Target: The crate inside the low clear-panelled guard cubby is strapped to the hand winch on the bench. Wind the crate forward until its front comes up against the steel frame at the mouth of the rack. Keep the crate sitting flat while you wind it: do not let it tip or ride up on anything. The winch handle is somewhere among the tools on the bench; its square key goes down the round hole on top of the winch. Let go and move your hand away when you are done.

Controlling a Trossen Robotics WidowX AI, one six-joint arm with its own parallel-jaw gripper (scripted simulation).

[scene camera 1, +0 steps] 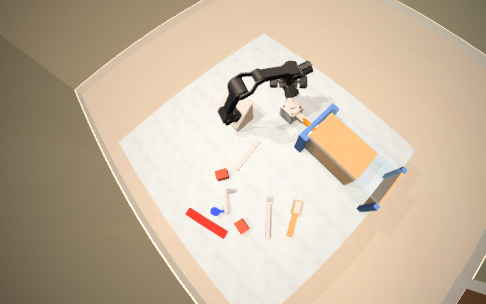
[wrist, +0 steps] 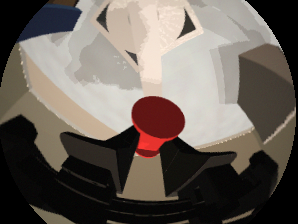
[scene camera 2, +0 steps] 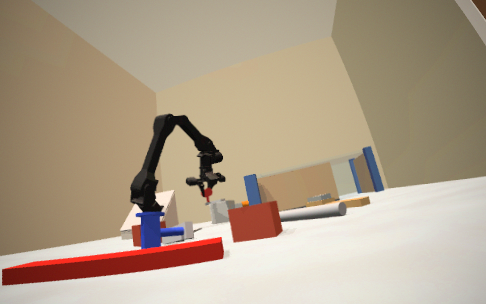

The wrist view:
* gripper: 150,125
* red knob: 157,119
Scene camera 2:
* red bar: 201,251
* blue-knobbed grey crank: 188,226
